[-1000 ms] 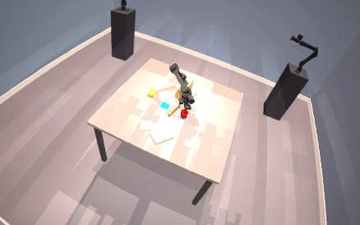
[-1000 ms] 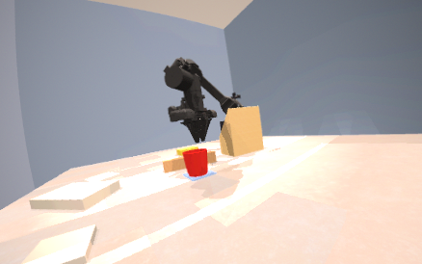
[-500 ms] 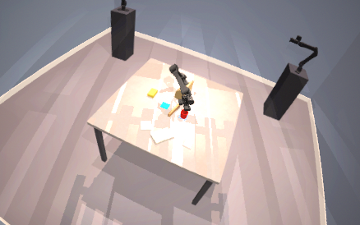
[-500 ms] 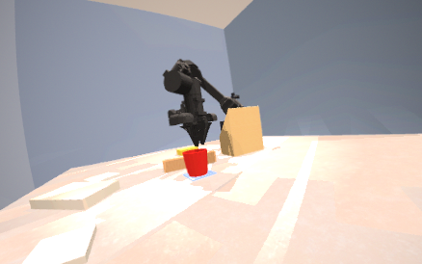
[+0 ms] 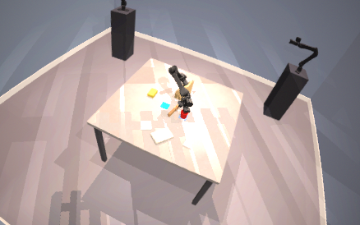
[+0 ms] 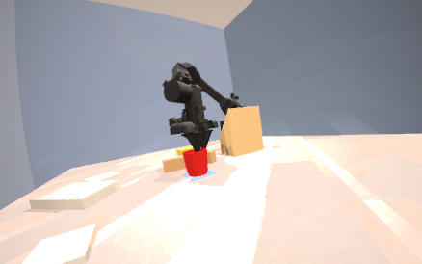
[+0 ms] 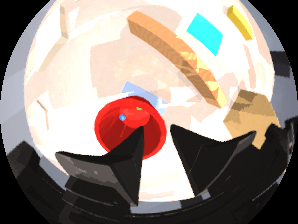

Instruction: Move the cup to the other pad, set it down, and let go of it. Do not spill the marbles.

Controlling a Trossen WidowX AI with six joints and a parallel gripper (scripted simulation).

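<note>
My gripper tip is 30 mm short of the red cup, 20 mm above it and 10 mm to the right of it. From my gripper tip the other things lie so: cyan pad: 210 mm to the right, 70 mm below, 30 mm behind; then thin wooden bar: 100 mm to the right, 50 mm below.
</note>
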